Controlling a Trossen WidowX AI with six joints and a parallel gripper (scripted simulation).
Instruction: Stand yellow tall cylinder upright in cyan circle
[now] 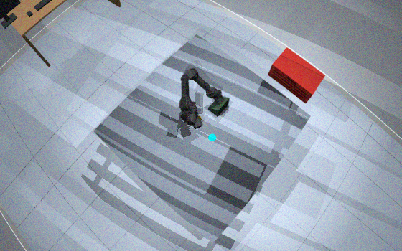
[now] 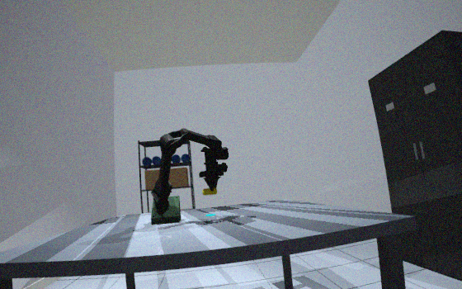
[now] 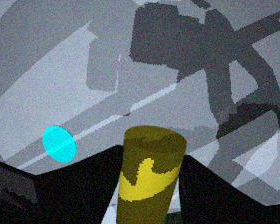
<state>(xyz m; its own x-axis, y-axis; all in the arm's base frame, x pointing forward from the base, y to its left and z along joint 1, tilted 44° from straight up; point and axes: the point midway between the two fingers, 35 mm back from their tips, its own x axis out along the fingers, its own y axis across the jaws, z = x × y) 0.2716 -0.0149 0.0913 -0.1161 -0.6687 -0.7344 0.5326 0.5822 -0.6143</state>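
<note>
The yellow tall cylinder is 20 mm behind my gripper tip and 10 mm to the left of it. From my gripper tip the other things lie so: cyan circle 160 mm to the left, 140 mm below.
</note>
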